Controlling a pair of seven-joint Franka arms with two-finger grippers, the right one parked.
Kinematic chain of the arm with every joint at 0, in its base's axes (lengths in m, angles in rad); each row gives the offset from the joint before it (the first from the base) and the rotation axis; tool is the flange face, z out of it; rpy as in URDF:
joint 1: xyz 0 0 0.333 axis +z
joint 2: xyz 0 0 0 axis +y
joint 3: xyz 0 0 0.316 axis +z
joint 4: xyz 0.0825 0 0 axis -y
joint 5: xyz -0.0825 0 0.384 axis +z
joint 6: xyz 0 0 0 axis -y
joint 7: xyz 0.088 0 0 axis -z
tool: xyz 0 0 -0.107 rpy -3.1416 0 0
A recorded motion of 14 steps. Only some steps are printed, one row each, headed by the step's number.
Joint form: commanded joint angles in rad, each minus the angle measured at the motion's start. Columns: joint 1, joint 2, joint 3, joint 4, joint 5, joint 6, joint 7.
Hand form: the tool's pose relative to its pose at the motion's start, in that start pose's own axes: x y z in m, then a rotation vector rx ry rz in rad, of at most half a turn. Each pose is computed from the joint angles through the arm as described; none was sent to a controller.
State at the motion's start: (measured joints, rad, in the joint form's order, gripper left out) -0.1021 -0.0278 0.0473 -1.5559 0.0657 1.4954 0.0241
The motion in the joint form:
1: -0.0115 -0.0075 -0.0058 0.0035 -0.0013 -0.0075 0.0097
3: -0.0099 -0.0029 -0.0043 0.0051 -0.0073 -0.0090 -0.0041
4: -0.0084 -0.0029 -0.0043 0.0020 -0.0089 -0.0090 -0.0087
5: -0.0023 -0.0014 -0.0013 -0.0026 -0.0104 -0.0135 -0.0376
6: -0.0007 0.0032 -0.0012 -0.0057 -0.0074 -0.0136 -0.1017
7: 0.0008 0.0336 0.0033 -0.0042 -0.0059 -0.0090 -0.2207
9: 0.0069 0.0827 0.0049 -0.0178 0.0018 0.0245 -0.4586
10: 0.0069 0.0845 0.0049 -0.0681 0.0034 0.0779 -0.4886
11: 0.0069 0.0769 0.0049 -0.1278 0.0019 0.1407 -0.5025
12: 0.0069 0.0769 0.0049 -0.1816 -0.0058 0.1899 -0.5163
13: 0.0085 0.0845 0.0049 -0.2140 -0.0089 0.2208 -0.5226
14: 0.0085 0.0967 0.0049 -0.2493 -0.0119 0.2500 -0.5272
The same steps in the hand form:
1: -0.0031 0.0090 -0.0055 -0.0008 0.0046 0.0264
3: -0.0017 0.0082 -0.0036 -0.0069 0.0000 0.0102
4: -0.0017 0.0077 -0.0021 -0.0085 -0.0032 0.0044
5: -0.0018 0.0032 0.0015 -0.0103 -0.0144 -0.0331
6: -0.0004 0.0022 0.0054 -0.0065 -0.0226 -0.0987
7: 0.0095 0.0000 0.0207 -0.0003 -0.0472 -0.2220
9: 0.0270 -0.0028 0.0512 0.0212 -0.0744 -0.4638
10: 0.0310 -0.0015 0.0714 0.0237 -0.0724 -0.4902
11: 0.0321 0.0001 0.0902 0.0196 -0.0621 -0.5007
12: 0.0328 0.0024 0.1116 0.0132 -0.0683 -0.5120
13: 0.0343 0.0031 0.1287 0.0125 -0.0780 -0.5180
14: 0.0354 0.0049 0.1499 0.0143 -0.0966 -0.5205

